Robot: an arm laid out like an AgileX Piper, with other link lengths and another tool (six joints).
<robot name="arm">
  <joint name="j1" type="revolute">
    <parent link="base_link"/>
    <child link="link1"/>
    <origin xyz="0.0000 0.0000 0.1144" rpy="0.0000 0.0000 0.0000"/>
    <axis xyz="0 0 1"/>
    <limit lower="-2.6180" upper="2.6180"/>
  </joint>
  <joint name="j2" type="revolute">
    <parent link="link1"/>
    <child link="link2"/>
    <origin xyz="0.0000 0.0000 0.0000" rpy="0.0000 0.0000 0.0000"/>
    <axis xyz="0 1 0"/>
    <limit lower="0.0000" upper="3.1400"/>
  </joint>
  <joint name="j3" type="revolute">
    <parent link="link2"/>
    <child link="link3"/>
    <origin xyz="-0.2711 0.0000 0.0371" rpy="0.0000 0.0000 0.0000"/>
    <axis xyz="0 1 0"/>
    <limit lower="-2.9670" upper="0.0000"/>
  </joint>
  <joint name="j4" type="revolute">
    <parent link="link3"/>
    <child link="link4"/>
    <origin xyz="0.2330 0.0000 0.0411" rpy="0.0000 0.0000 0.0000"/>
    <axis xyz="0.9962 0 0.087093"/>
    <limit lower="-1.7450" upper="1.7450"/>
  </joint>
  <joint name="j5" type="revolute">
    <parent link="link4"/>
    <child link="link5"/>
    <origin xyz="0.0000 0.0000 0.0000" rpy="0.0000 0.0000 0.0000"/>
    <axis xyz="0 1 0"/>
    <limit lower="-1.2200" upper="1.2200"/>
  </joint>
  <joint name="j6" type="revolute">
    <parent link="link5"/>
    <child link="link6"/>
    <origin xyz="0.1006 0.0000 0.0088" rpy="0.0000 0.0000 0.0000"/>
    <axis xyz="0.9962 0 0.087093"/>
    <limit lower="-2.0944" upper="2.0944"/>
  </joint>
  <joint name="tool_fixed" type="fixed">
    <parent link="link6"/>
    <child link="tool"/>
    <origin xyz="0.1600 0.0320 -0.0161" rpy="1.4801 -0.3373 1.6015"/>
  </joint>
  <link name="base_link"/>
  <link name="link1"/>
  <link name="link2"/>
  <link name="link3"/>
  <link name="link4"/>
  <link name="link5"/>
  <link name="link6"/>
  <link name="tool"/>
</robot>
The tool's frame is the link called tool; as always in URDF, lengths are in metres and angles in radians.
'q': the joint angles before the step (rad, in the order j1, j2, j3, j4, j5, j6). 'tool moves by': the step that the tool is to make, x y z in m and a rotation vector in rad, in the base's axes. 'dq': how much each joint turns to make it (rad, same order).
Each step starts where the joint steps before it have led.
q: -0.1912 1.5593 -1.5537 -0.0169 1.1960 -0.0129
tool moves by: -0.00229 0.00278 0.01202 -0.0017 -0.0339 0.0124
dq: 0.0000 -0.0337 0.0000 0.0106 0.0000 -0.0128
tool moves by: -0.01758 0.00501 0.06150 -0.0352 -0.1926 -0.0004
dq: 0.0060 -0.1913 0.0209 -0.0026 -0.0253 0.0072
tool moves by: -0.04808 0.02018 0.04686 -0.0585 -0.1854 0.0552
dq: 0.0668 -0.2719 0.1114 -0.0322 -0.0317 0.0009
